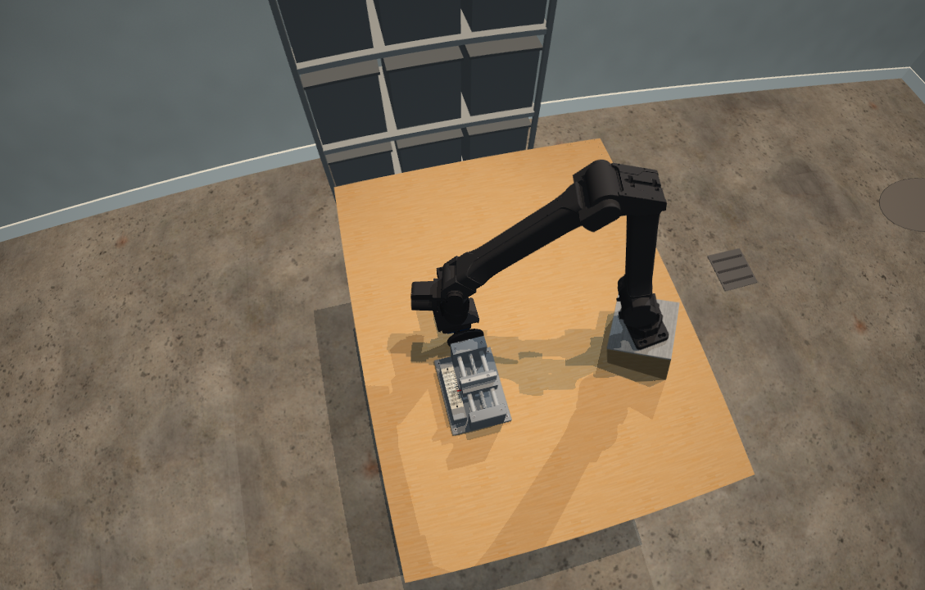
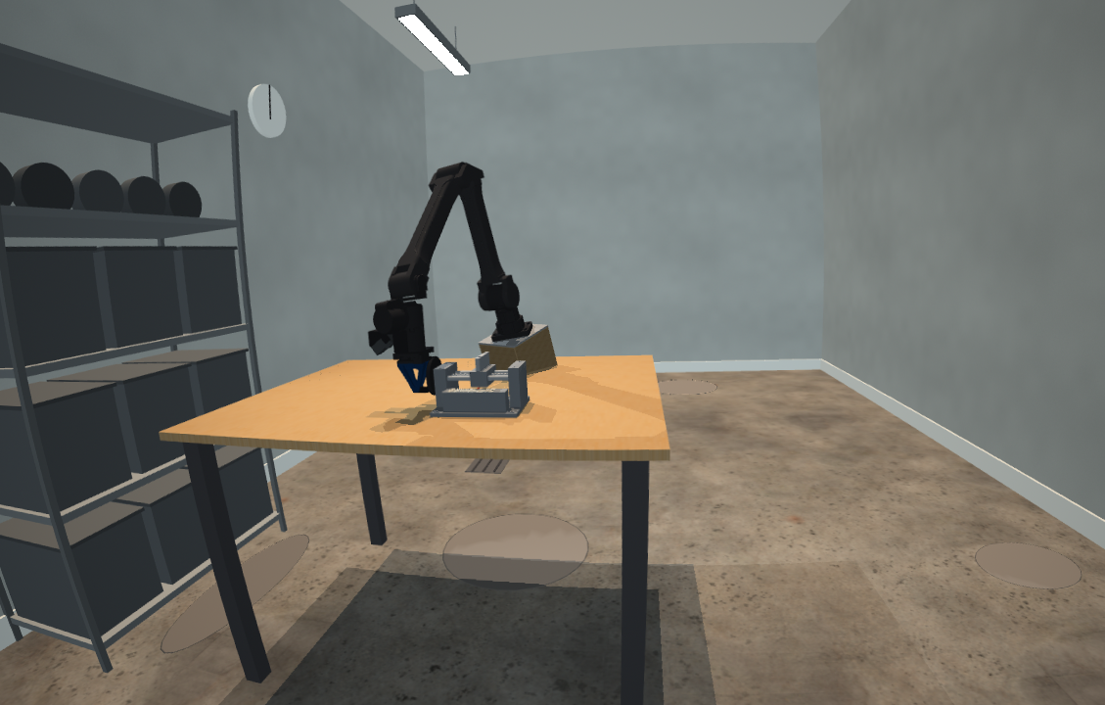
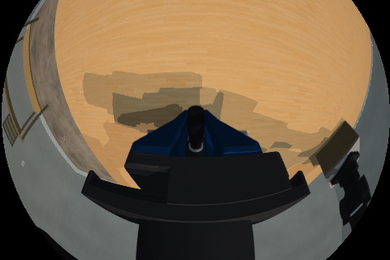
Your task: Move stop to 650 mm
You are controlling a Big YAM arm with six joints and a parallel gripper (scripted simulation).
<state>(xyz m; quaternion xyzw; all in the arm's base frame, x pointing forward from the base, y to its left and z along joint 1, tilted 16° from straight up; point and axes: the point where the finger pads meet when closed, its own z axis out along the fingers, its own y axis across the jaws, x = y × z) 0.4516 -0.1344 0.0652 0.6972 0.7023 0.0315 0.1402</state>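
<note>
My hand is 1 cm to the right of the handwheel handle. The rest, counted from my hand: black handwheel (3 cm to the left); then grey stop fixture (16 cm to the left, 4 cm above).
</note>
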